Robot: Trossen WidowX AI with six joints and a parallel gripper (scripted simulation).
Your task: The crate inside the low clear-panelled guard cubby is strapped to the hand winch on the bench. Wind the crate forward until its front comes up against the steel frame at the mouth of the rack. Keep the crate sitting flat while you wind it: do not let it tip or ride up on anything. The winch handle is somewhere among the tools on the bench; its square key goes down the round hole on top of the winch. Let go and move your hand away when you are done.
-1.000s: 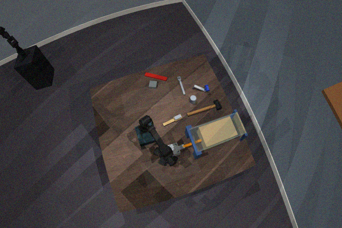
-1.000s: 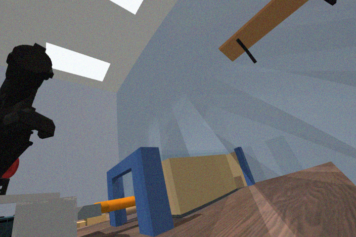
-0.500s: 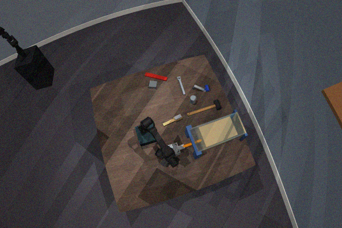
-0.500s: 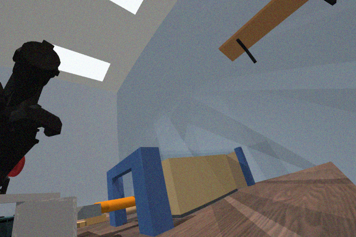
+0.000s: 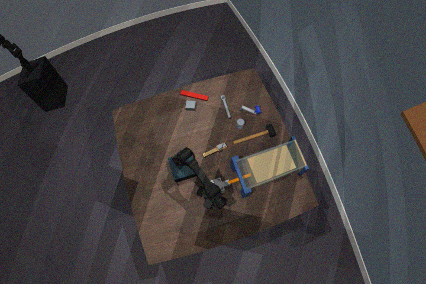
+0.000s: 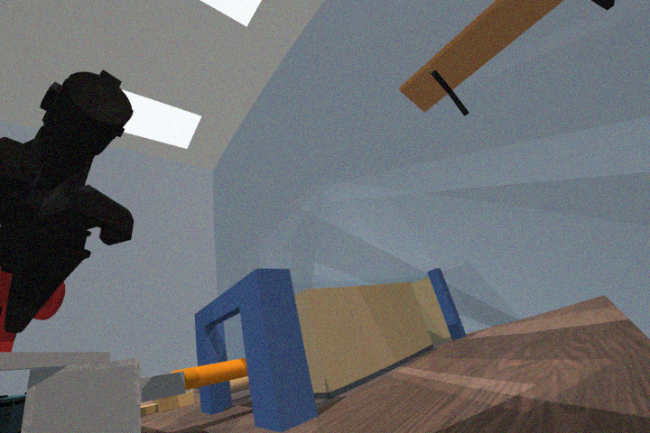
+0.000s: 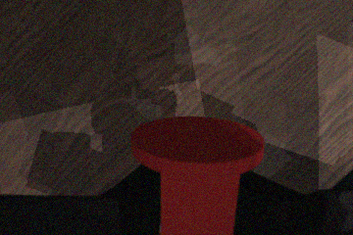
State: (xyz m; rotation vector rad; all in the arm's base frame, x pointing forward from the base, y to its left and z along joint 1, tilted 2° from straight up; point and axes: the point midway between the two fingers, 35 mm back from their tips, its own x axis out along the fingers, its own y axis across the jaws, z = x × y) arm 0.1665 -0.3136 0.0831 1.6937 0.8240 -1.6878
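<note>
The blue steel frame is 200 mm ahead of my gripper tip, 110 mm to the left of it and 10 mm below it. Also, from my gripper tip: red-knobbed winch handle 30 mm to the left, 20 mm ahead, 10 mm below; red knob 20 mm above; grey winch 80 mm to the left, 80 mm below, 30 mm ahead.
</note>
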